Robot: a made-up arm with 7 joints. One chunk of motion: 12 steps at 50 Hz.
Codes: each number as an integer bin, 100 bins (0 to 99) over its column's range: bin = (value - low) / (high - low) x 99, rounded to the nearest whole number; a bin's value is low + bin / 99 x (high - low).
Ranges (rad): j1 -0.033..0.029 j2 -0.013..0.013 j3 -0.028..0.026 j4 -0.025..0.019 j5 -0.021..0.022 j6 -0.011..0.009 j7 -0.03..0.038
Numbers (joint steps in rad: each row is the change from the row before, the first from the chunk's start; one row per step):
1: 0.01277 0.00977 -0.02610 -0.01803 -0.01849 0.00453 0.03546
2: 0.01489 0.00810 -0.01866 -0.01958 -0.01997 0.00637 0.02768
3: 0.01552 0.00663 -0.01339 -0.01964 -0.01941 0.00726 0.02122
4: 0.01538 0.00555 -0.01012 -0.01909 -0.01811 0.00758 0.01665
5: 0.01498 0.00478 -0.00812 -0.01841 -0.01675 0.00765 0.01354
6: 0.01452 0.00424 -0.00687 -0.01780 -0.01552 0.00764 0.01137
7: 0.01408 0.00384 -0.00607 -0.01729 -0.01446 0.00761 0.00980
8: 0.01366 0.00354 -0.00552 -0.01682 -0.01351 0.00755 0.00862
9: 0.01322 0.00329 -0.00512 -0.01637 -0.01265 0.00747 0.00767
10: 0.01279 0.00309 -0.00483 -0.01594 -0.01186 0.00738 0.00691
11: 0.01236 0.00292 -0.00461 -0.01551 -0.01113 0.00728 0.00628
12: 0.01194 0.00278 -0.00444 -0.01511 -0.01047 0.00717 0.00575
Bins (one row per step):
1: 73 87 3 16 6 77 95
2: 76 80 17 12 2 86 84
3: 77 75 27 12 4 90 75
4: 77 71 33 13 7 92 68
5: 77 68 36 15 10 92 63
6: 76 66 39 16 13 92 60
7: 75 64 40 17 15 92 58
8: 75 63 41 18 17 92 56
9: 74 62 42 19 19 91 55
10: 73 61 42 20 21 91 54
11: 72 61 43 21 23 90 53
12: 72 60 43 22 24 90 52

